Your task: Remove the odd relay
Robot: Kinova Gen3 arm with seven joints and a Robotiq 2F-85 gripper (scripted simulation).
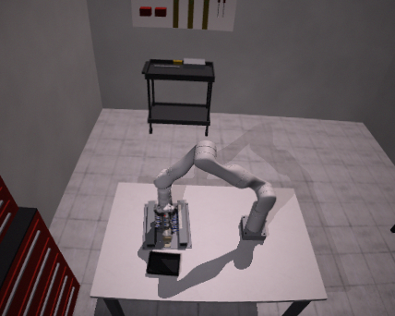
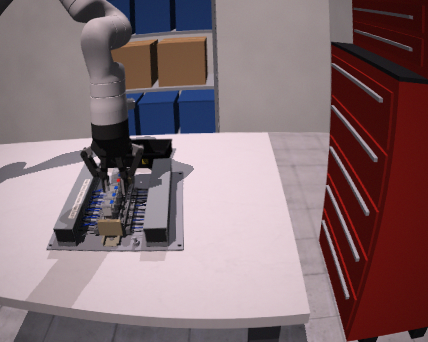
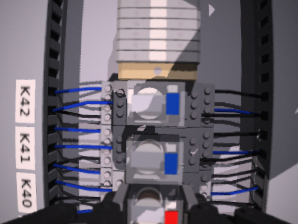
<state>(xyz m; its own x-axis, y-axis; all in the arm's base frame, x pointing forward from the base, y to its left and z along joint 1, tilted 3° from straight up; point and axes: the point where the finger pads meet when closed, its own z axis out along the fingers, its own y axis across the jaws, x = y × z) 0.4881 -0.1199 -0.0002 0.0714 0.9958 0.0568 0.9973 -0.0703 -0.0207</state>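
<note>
Now: the red-button relay 10 mm below my hand. Round my hand: black parts tray (270 mm to the left, 40 mm below, 40 mm ahead).
</note>
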